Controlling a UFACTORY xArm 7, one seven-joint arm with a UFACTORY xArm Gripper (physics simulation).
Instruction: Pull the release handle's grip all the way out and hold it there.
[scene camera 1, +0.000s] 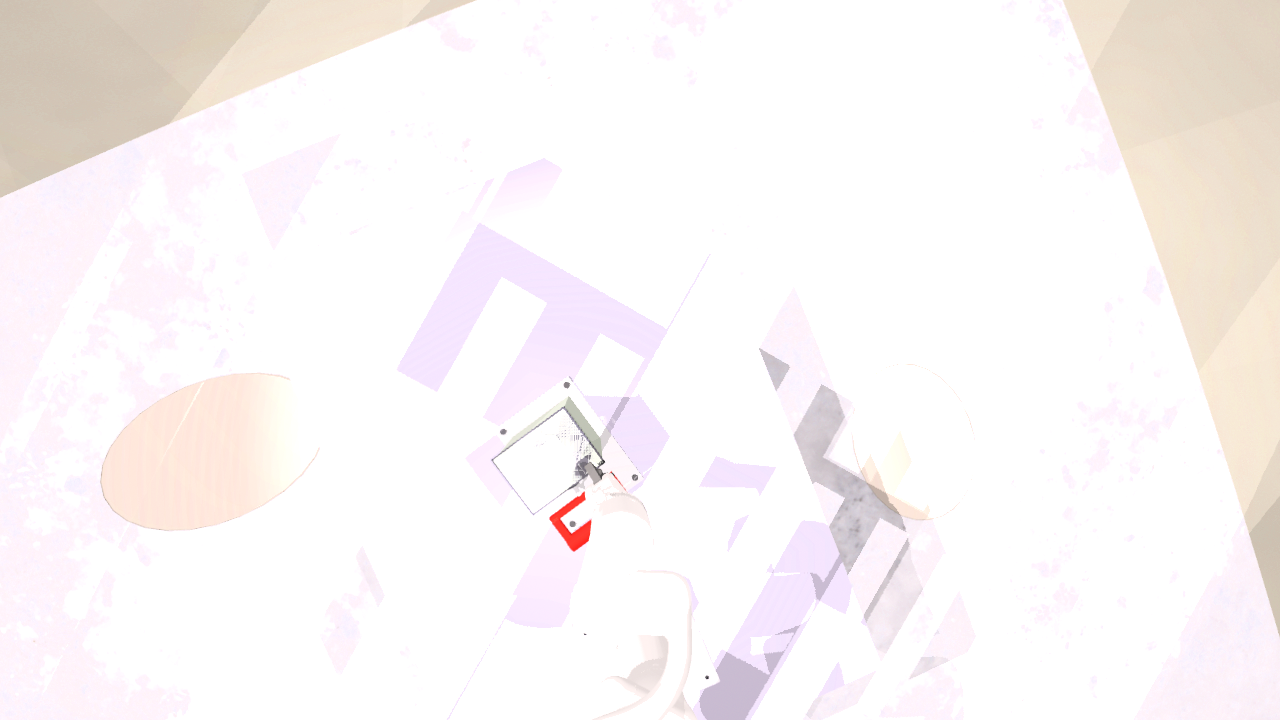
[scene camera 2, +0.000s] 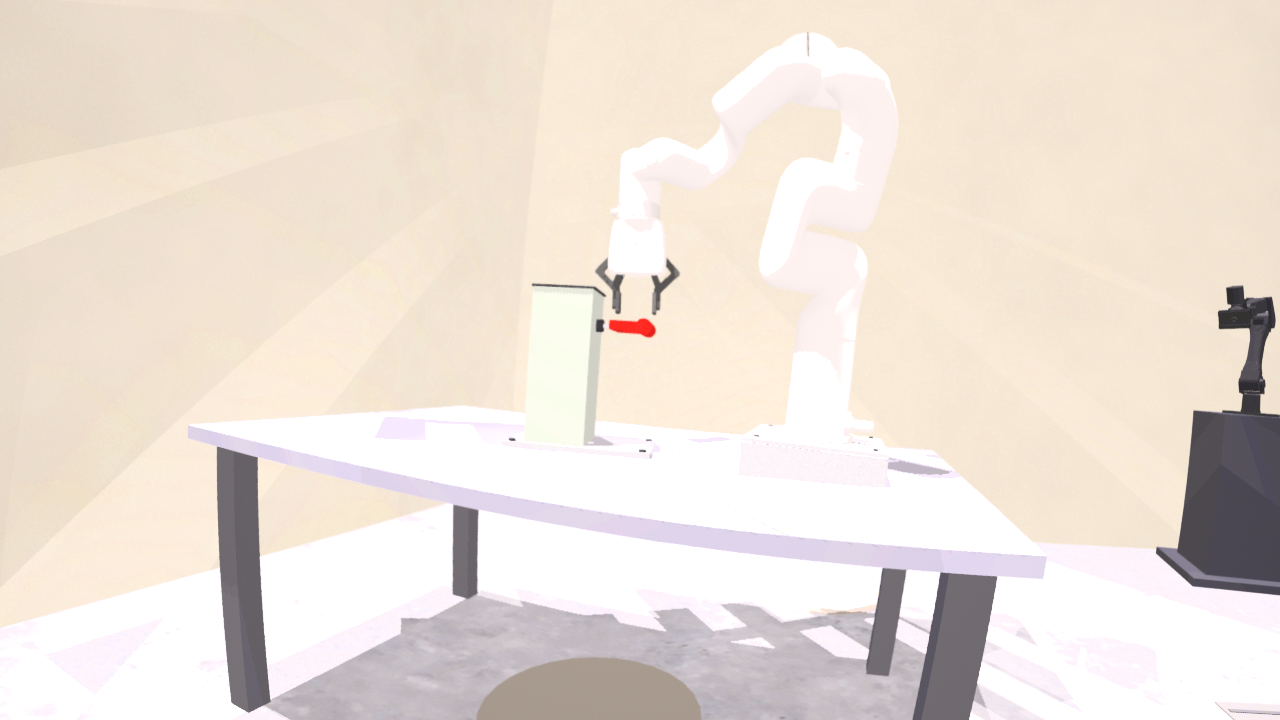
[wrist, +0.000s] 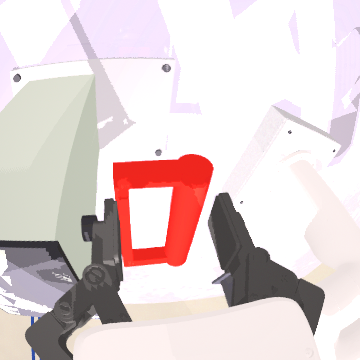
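The red release handle (scene camera 1: 580, 539) (scene camera 2: 632, 327) (wrist: 187, 225) is a flat frame with a thick round grip bar on its outer side. It sticks out sideways near the top of a pale green column (scene camera 2: 563, 367) (wrist: 45, 140), beside a small black fitting (scene camera 2: 599, 325) (wrist: 89, 228). My gripper (scene camera 1: 592, 472) (scene camera 2: 636, 310) (wrist: 165, 210) is partly open and points down, its fingertips a little above the handle in scene camera 2. In the wrist view one finger is between column and handle, the other beyond the grip bar. The arm hides part of the handle in scene camera 1.
The column's bolted base plate (scene camera 2: 537, 445) (wrist: 135, 75) lies on the white table (scene camera 2: 698, 501). My arm's base block (scene camera 2: 814, 465) (wrist: 260, 150) stands to the right of it. A dark stand (scene camera 2: 1230, 501) with another arm is at the far right.
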